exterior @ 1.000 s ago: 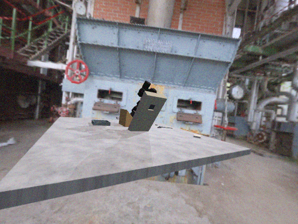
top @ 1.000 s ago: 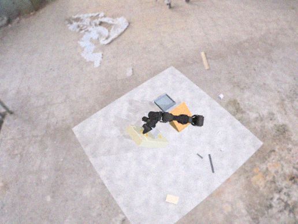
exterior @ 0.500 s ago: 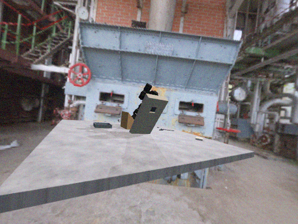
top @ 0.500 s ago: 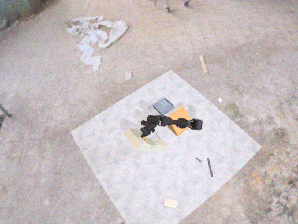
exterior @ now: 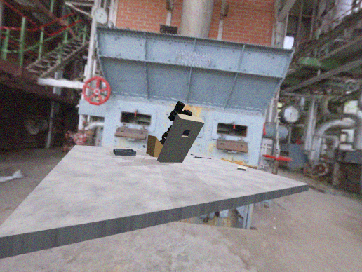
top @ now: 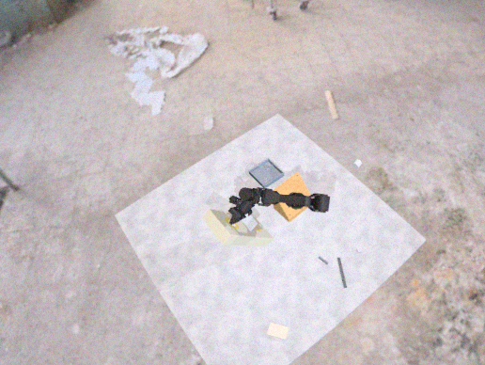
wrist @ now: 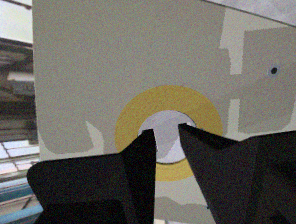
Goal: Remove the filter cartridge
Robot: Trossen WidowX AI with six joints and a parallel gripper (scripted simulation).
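Now: the round filter cartridge 10 mm ahead of my gripper tip and 10 mm below it. Also, from my gripper tip: tan tile (120 mm ahead, 490 mm to the left, 240 mm below); then beige service panel (40 mm behind, 80 mm below); then blue-grey tray (430 mm behind, 270 mm to the right, 240 mm below).
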